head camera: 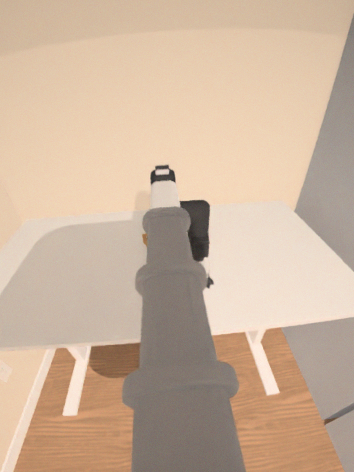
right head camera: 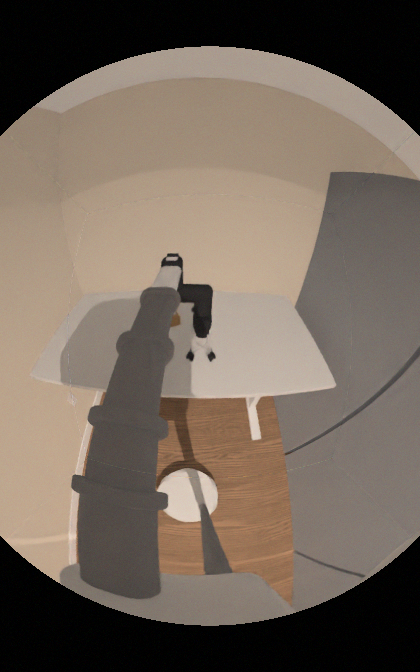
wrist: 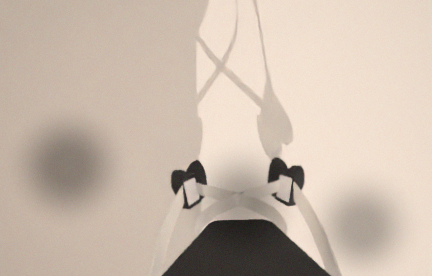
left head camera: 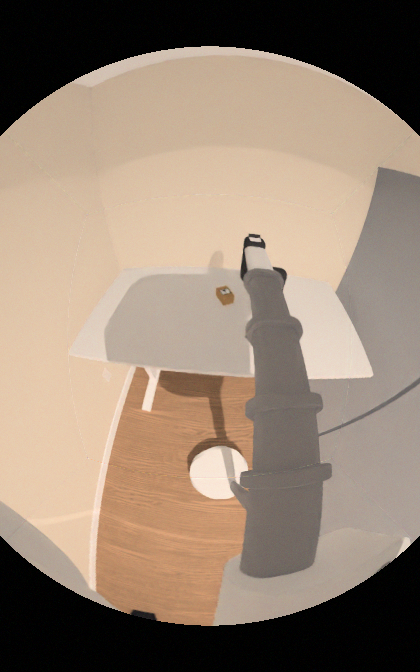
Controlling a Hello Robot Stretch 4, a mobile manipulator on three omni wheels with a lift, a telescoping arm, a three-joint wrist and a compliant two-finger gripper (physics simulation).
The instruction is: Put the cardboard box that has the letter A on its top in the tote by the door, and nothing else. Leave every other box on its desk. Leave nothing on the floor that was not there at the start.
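Frame: origin at the robot's base, x ahead, y left, z up, level; metres.
Where they show: gripper, fingertip midpoint: [wrist: 236,174].
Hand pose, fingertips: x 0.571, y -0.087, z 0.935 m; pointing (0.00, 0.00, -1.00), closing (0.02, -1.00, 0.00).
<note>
After its pixels a point has its place.
A small brown cardboard box [left head camera: 225,295] [right head camera: 175,319] with a white label on top stands toward the back of the white desk [head camera: 280,250] {x 0.735, y -0.482, z 0.923 m} [left head camera: 165,325] [right head camera: 260,350] [wrist: 360,75] {x 0.665, y -0.213, z 0.923 m}. Its letter is too small to read. In the head camera view the arm hides most of the box [head camera: 145,239] {x 0.835, y 0.096, z 0.965 m}. My gripper [right head camera: 201,356] [wrist: 236,174] {x 0.571, y -0.087, z 0.935 m} is open, with bare space between its fingertips, above the desk. It is to the right of the box and nearer the desk's front edge. The box does not show in the wrist view. The tote and the door do not show.
My telescoping arm [head camera: 175,320] {x 0.202, y -0.001, z 1.357 m} [left head camera: 285,435] [right head camera: 125,435] reaches over the desk. A round white object [left head camera: 212,472] [right head camera: 182,495] stands on the wooden floor in front of the desk. A beige wall [head camera: 175,110] {x 1.223, y -0.084, z 1.417 m} is behind the desk, and a grey surface [head camera: 335,175] {x 0.974, y -0.824, z 1.152 m} [right head camera: 360,300] is to the right.
</note>
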